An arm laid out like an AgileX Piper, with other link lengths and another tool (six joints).
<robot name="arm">
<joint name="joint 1" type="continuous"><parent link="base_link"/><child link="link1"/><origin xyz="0 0 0.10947" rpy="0 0 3.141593"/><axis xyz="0 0 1"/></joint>
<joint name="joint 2" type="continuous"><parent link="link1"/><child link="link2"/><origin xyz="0 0 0" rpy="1.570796 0 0"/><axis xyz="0 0 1"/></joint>
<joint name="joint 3" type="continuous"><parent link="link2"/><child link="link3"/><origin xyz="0.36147 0.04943 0" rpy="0 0 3.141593"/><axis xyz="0 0 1"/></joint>
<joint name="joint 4" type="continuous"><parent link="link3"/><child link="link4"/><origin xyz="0.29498 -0.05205 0" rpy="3.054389 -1.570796 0"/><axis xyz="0 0 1"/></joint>
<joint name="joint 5" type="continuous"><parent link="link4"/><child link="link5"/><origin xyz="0 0 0" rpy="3.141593 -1.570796 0"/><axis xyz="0 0 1"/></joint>
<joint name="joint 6" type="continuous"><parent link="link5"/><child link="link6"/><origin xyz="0.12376 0 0" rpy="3.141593 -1.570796 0"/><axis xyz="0 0 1"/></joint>
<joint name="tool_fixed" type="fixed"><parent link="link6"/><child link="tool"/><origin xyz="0.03 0.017 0.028" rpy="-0.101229 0 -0.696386"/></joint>
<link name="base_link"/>
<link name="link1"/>
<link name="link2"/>
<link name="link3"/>
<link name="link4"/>
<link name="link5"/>
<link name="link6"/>
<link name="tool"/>
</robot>
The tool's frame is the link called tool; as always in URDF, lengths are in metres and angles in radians. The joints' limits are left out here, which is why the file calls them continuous.
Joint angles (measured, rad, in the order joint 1, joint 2, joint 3, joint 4, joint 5, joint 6), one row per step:
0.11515, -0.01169, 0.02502, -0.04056, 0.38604, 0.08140
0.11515, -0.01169, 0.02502, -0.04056, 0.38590, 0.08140
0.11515, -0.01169, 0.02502, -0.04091, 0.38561, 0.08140
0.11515, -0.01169, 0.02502, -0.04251, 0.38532, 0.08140
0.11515, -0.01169, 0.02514, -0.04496, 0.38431, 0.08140
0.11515, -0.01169, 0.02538, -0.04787, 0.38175, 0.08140
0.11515, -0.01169, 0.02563, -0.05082, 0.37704, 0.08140
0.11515, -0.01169, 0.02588, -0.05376, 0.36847, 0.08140
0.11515, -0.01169, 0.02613, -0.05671, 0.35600, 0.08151
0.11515, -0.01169, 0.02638, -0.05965, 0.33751, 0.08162
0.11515, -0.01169, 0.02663, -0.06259, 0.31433, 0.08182
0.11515, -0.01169, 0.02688, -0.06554, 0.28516, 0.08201
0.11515, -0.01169, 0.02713, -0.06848, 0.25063, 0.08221
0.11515, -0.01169, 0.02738, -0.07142, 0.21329, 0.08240
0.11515, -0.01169, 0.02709, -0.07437, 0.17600, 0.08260
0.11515, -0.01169, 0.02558, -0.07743, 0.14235, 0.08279
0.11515, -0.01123, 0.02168, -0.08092, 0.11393, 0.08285
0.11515, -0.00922, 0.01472, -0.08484, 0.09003, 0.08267
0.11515, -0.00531, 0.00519, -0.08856, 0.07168, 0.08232
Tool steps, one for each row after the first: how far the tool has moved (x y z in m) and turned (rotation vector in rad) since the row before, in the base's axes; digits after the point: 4 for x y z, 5 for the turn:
0.0000, 0.0000, 0.0000, 0.00002, -0.00014, 0.00001
0.0000, 0.0000, 0.0000, -0.00031, -0.00033, -0.00001
0.0000, -0.0001, 0.0000, -0.00155, -0.00047, -0.00011
0.0000, -0.0001, 0.0000, -0.00233, -0.00116, -0.00014
0.0001, -0.0001, 0.0002, -0.00263, -0.00264, -0.00010
0.0001, -0.0001, 0.0005, -0.00243, -0.00476, 0.00002
0.0002, 0.0000, 0.0011, -0.00199, -0.00859, 0.00023
0.0003, 0.0000, 0.0017, -0.00147, -0.01245, 0.00044
0.0004, 0.0001, 0.0026, -0.00079, -0.01842, 0.00083
0.0004, 0.0002, 0.0033, -0.00019, -0.02307, 0.00115
0.0004, 0.0002, 0.0042, 0.00044, -0.02900, 0.00161
0.0003, 0.0003, 0.0051, 0.00105, -0.03431, 0.00206
0.0002, 0.0004, 0.0055, 0.00134, -0.03709, 0.00236
-0.0001, 0.0004, 0.0057, 0.00139, -0.03757, 0.00247
-0.0003, 0.0003, 0.0057, 0.00100, -0.03518, 0.00231
-0.0005, 0.0003, 0.0059, 0.00009, -0.03197, 0.00198
-0.0006, 0.0002, 0.0065, -0.00091, -0.02906, 0.00167
-0.0006, 0.0002, 0.0066, -0.00142, -0.02422, 0.00127

